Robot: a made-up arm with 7 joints.
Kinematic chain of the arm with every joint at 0, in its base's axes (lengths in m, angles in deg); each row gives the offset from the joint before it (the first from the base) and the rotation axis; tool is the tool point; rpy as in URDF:
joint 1: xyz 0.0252 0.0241 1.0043 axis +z
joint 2: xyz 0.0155 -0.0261 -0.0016 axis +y
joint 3: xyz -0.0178 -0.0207 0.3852 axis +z
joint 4: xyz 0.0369 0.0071 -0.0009 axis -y
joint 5: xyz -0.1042 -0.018 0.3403 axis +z
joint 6: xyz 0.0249 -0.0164 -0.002 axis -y
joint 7: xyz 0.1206 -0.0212 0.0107 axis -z
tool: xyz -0.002 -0.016 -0.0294 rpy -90 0 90
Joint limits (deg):
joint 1: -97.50..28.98
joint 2: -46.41..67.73
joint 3: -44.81..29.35
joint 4: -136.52..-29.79
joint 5: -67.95..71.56
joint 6: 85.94..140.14
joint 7: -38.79..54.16
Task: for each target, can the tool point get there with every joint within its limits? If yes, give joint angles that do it. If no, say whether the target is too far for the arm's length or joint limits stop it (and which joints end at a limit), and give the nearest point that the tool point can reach.
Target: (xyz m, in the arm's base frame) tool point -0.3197 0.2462 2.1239
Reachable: no: too far | nearest point -0.2249 0.1851 1.8300 | short by 0.315 m
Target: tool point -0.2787 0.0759 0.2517
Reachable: no: joint limits stop it (at a limit: joint 1, joint 2, joint 4, joint 7) | nearest point -0.1955 -0.1894 0.6952 | short by 0.523 m
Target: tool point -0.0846 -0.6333 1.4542
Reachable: yes | joints -87.45 26.00 -5.35 -59.37 25.26 105.98 -26.02
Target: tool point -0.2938 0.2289 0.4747
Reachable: no: joint limits stop it (at a limit: joint 1, joint 2, joint 4, joint 6, joint 7) | nearest point -0.2566 -0.1310 0.7533 | short by 0.457 m
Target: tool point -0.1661 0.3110 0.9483
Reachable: no: joint limits stop it (at a limit: joint 1, joint 2, joint 3, joint 4, joint 5, joint 6) | nearest point 0.1233 0.2603 0.7502 | short by 0.354 m
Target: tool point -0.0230 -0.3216 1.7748
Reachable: yes | joints -84.30 7.94 -5.61 -46.79 -47.90 135.29 1.22
